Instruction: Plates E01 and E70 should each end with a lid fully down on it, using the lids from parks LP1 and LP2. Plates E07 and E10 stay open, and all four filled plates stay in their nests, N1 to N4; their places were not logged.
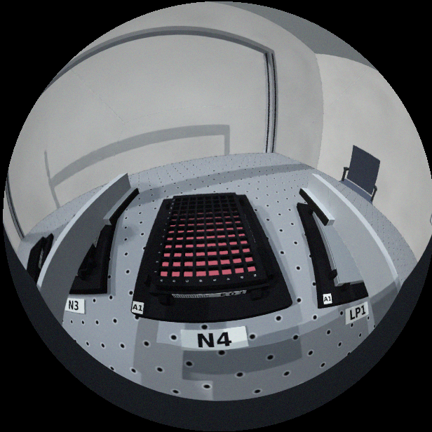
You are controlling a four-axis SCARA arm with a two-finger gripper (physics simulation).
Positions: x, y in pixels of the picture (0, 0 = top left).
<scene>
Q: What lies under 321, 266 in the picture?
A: A park LP1.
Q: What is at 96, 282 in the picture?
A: A nest N3.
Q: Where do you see a clear lid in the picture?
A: At 339, 256
</scene>
